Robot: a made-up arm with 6 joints.
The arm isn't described. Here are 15 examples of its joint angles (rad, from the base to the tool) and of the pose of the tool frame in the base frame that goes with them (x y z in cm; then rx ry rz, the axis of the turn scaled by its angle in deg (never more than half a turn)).
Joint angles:
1: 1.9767 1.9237 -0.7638 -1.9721 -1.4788 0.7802
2: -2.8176 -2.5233 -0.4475 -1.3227 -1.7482 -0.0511
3: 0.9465 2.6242 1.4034 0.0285 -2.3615 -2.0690
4: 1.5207 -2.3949 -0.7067 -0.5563 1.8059 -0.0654
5: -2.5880 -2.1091 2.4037 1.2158 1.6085 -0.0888
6: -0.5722 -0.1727 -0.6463 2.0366 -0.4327 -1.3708
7: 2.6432 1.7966 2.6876 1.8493 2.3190 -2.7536
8: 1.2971 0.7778 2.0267 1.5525 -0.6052 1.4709
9: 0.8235 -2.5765 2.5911 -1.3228 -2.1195 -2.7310
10: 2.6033 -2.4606 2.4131 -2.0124 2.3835 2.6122
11: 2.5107 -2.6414 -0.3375 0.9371 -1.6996 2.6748
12: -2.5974 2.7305 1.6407 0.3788 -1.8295 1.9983
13: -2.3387 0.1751 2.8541 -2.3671 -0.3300 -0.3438
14: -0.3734 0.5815 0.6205 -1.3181 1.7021 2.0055
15: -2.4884 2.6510 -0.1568 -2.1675 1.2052 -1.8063
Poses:
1: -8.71 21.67 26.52 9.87 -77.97 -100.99
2: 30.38 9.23 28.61 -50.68 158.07 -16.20
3: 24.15 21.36 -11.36 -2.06 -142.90 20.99
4: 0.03 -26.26 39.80 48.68 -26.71 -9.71
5: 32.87 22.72 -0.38 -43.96 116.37 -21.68
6: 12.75 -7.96 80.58 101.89 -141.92 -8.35
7: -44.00 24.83 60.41 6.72 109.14 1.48
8: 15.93 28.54 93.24 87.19 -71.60 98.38
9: -6.50 -13.72 -11.55 -86.11 -119.84 0.97
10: 21.53 -16.38 -13.59 77.42 -51.97 100.11
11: 30.87 -18.46 18.93 129.80 29.80 113.84
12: -25.64 -13.42 -5.96 -72.72 21.32 94.25
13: 11.12 3.48 94.00 -147.78 27.29 -1.14
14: 50.43 -17.73 76.60 -10.40 168.74 -45.55
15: 4.13 -6.89 3.53 -92.41 -46.00 88.58
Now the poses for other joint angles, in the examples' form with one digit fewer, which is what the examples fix.
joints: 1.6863 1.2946 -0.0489 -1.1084 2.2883 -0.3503
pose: -4.5 43.4 33.5 -92.1 0.4 10.8
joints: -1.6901 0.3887 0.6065 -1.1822 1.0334 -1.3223
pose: 0.4 -39.2 85.2 -25.5 -22.4 -93.8
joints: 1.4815 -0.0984 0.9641 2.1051 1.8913 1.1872
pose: 3.5 5.5 112.8 39.4 -35.4 -141.9
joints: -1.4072 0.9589 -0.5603 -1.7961 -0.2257 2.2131
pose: 14.5 -32.1 51.8 -39.6 108.9 83.6
